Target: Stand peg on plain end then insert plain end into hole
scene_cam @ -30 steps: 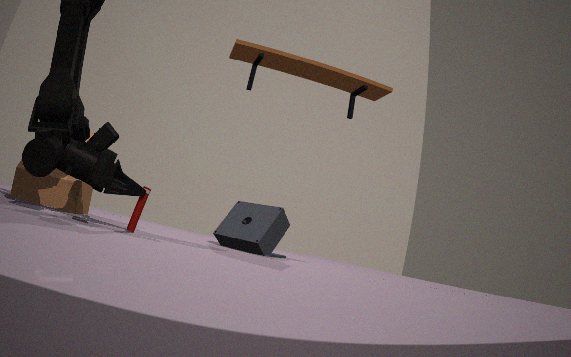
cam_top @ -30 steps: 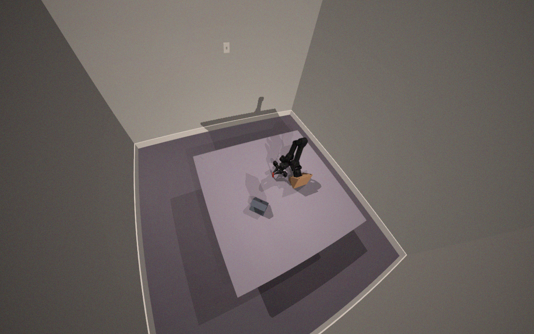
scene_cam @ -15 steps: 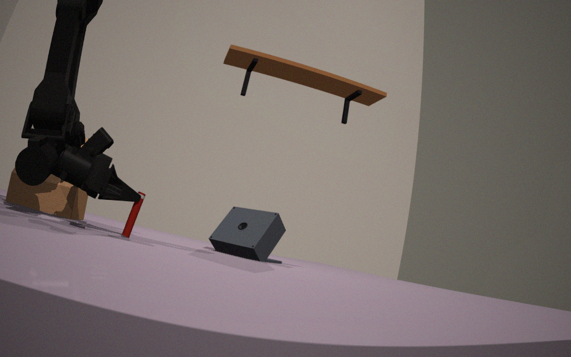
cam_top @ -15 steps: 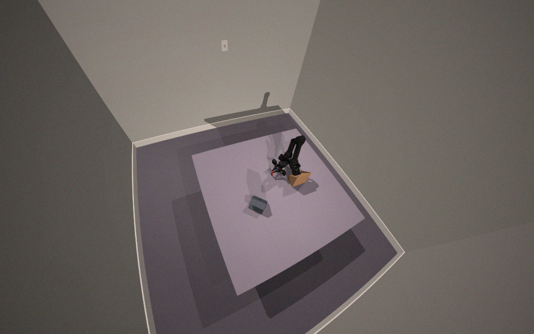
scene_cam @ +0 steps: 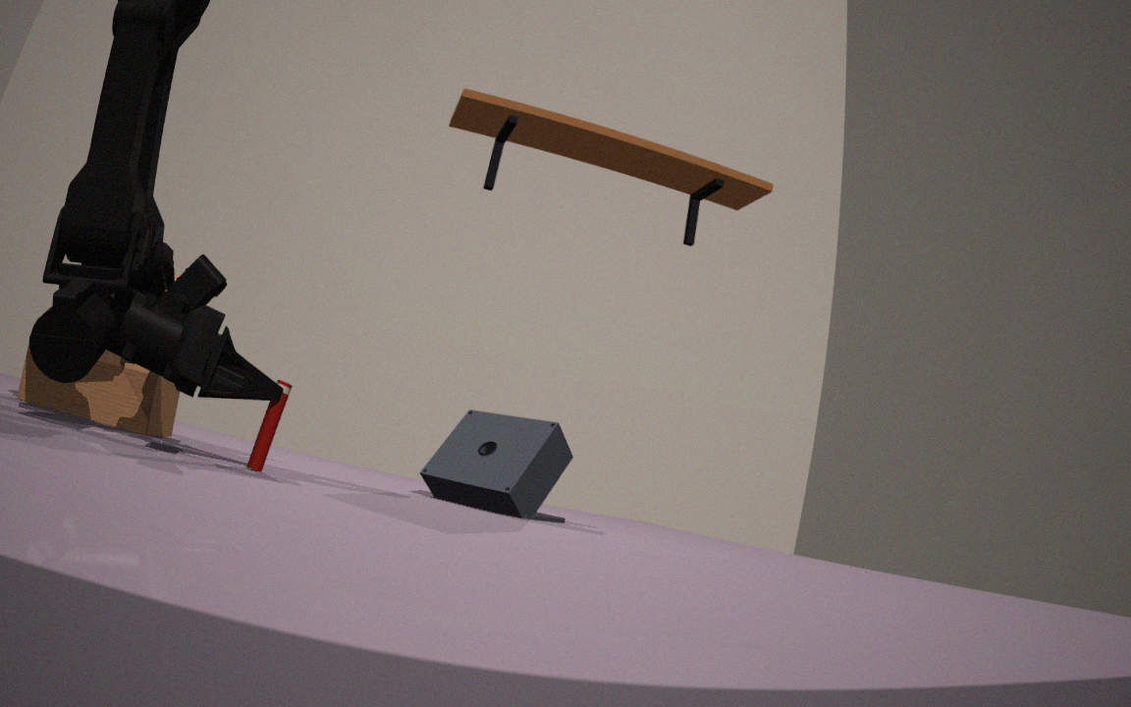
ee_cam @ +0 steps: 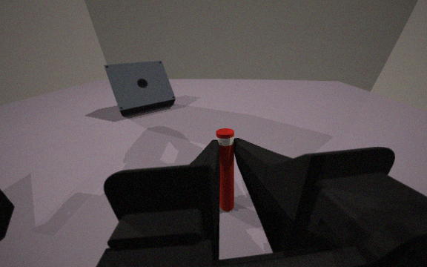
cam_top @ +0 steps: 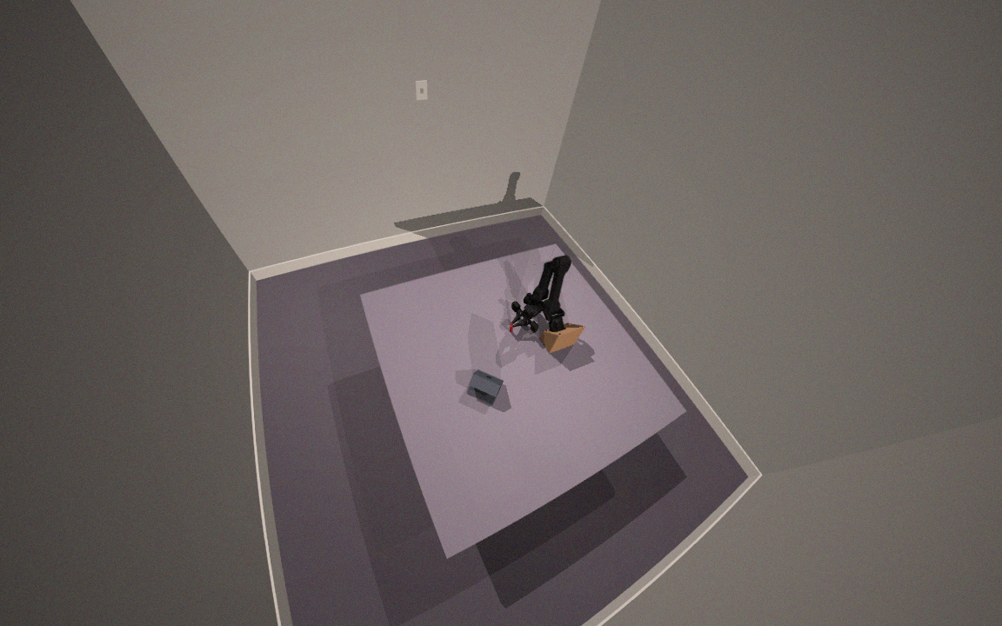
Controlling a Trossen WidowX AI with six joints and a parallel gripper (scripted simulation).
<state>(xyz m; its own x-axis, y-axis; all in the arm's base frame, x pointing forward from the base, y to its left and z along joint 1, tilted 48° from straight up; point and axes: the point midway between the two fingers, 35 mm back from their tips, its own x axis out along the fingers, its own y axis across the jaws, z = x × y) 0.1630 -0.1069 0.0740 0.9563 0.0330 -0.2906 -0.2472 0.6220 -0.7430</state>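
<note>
Now: gripper tip 10 mm above the red peg. From my gripper tip the other things lie so: grey sloped panel: 230 mm ahead, 240 mm to the left, 20 mm below.
</note>
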